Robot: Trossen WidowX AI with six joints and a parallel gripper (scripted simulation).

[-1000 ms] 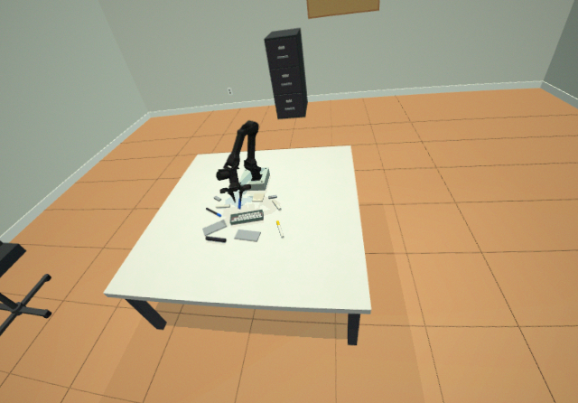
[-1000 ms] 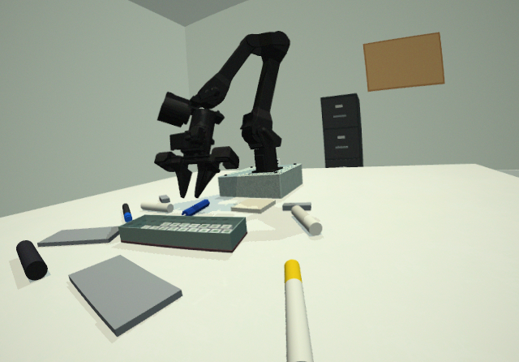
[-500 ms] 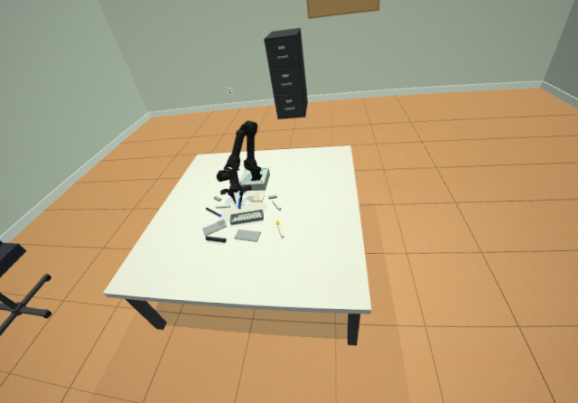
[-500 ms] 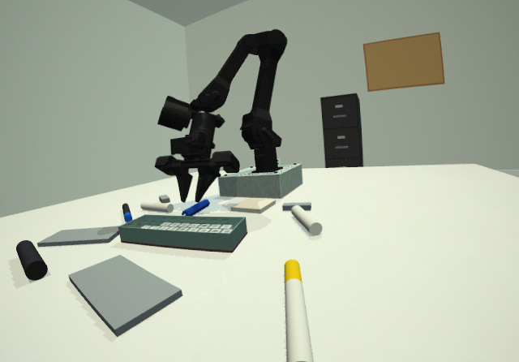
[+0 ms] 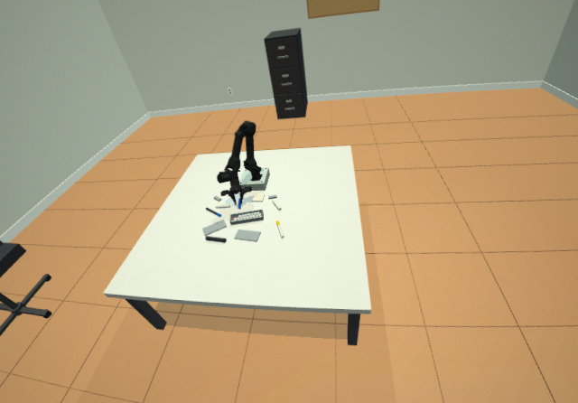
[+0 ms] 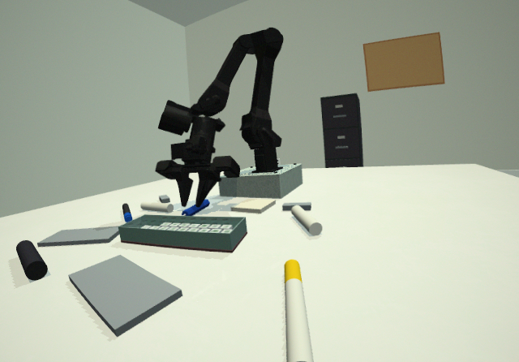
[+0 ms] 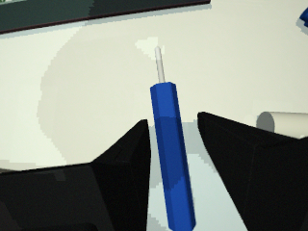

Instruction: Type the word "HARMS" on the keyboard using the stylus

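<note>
Now: the blue stylus 10 mm to the left of my gripper tip, 10 mm below it and 10 mm ahead of it. From my gripper tip the other things lie so: cream pad: 100 mm to the left, 80 mm behind, 10 mm below; then thin grey tip: 40 mm ahead, 20 mm to the left, 10 mm below; then blue-capped pen: 130 mm to the right, 80 mm ahead, 10 mm below.
</note>
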